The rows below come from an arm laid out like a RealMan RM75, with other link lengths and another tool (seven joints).
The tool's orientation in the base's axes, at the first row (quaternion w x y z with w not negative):
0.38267 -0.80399 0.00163 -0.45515
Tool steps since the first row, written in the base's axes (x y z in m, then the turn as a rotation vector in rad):
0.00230 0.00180 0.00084 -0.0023 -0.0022 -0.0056
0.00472 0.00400 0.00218 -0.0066 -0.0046 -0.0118
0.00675 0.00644 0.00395 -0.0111 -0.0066 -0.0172
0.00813 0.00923 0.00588 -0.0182 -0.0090 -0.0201
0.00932 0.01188 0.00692 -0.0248 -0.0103 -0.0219
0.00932 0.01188 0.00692 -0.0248 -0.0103 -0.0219
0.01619 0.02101 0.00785 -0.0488 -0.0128 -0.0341
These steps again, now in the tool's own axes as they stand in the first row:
0.00133 -0.00100 0.00255 -0.0047 0.0042 -0.0014
0.00295 -0.00254 0.00528 -0.0109 0.0082 -0.0042
0.00458 -0.00466 0.00775 -0.0168 0.0114 -0.0072
0.00582 -0.00734 0.00990 -0.0222 0.0125 -0.0130
0.00634 -0.00945 0.01210 -0.0269 0.0122 -0.0181
0.00634 -0.00945 0.01210 -0.0269 0.0122 -0.0181
0.00784 -0.01410 0.02247 -0.0490 0.0132 -0.0336

